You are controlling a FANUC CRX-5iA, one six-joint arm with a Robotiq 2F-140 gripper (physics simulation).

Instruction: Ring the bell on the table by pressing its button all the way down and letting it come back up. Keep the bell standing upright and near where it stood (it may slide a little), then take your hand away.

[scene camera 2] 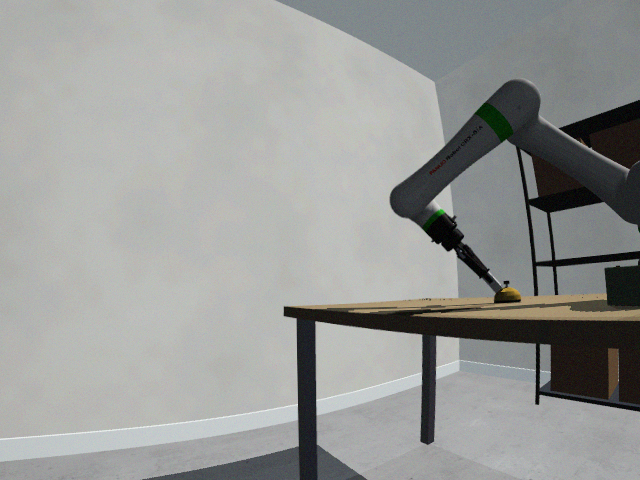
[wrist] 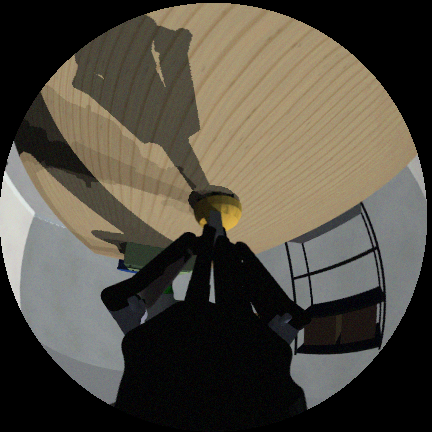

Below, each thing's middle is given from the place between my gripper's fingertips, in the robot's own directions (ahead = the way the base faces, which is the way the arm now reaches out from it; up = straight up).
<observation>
The yellow dome bell [wrist: 230,208] is 20 mm to the right of my hand, 20 mm behind it and 10 mm below it.
</observation>
